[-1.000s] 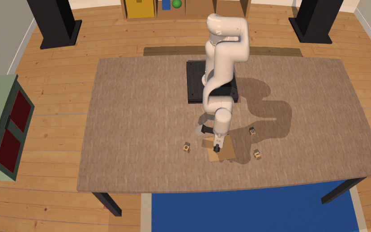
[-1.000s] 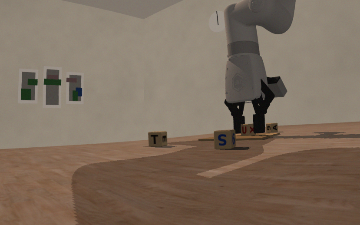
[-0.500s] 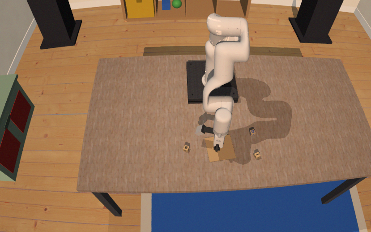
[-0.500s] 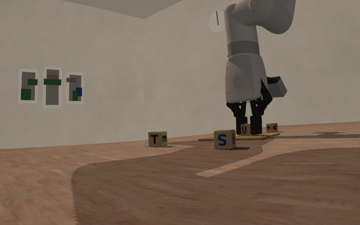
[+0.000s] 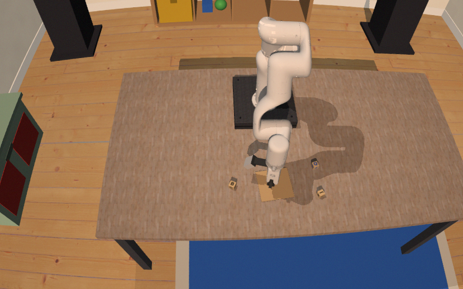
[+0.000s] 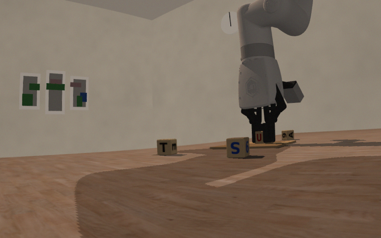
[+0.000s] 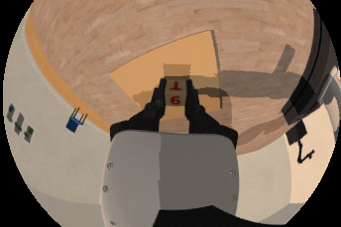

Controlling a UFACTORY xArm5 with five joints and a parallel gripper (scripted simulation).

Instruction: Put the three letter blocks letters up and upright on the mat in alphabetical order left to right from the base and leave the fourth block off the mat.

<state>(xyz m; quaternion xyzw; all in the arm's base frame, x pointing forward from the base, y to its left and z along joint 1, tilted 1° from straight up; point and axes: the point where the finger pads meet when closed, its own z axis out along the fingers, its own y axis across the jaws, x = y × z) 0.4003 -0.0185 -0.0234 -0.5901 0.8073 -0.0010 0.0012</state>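
Now: the letter block 10 mm below my hand. Round my hand: tan mat 20 mm below, 10 mm to the left, 10 mm ahead.
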